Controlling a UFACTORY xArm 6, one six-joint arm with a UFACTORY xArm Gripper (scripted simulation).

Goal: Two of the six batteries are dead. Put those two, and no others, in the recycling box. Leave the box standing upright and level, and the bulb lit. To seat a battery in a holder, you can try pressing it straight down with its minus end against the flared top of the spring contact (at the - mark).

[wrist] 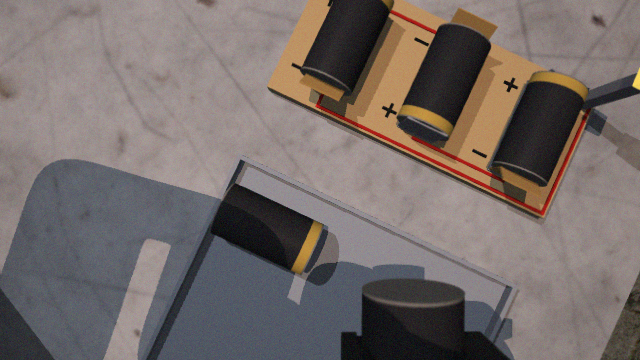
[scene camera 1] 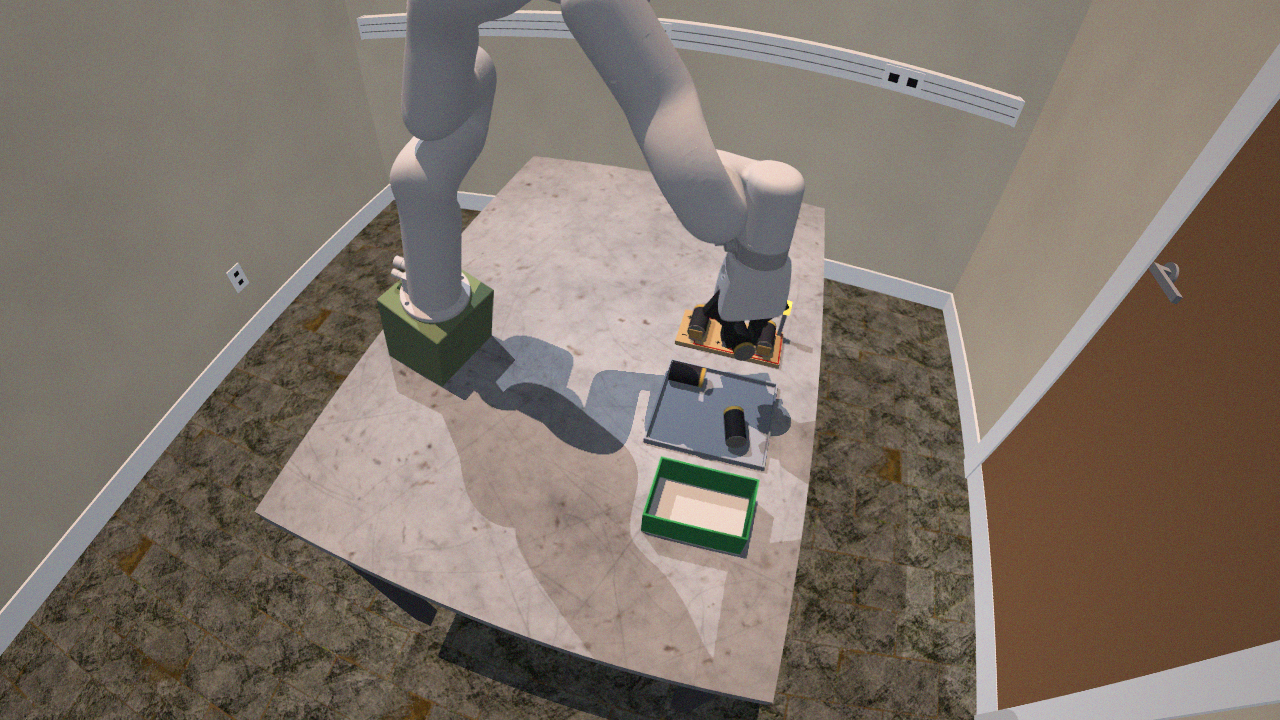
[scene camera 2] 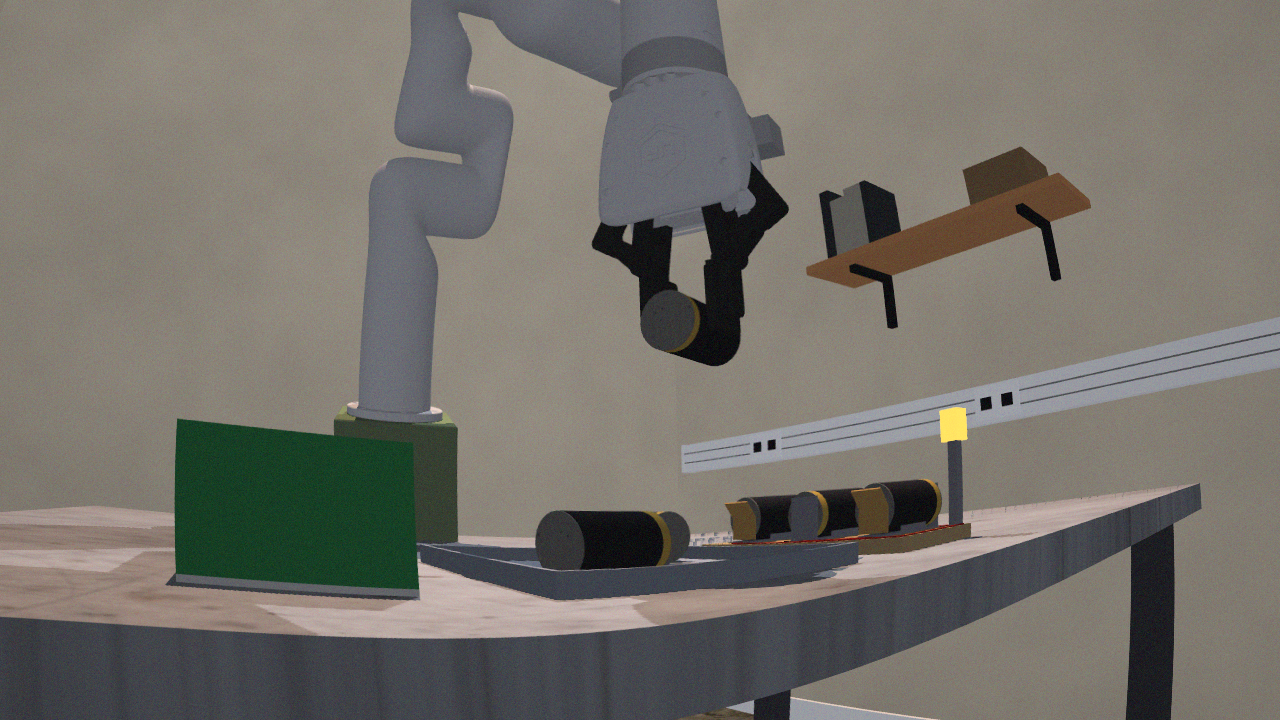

grey tray: wrist; scene camera 1; scene camera 2 710,567
battery: wrist; scene camera 1; scene camera 2 680,531
same spot on grey tray: [wrist: 226,295] = [scene camera 1: 675,402]
same spot on battery: [scene camera 1: 680,372] = [wrist: 240,239]
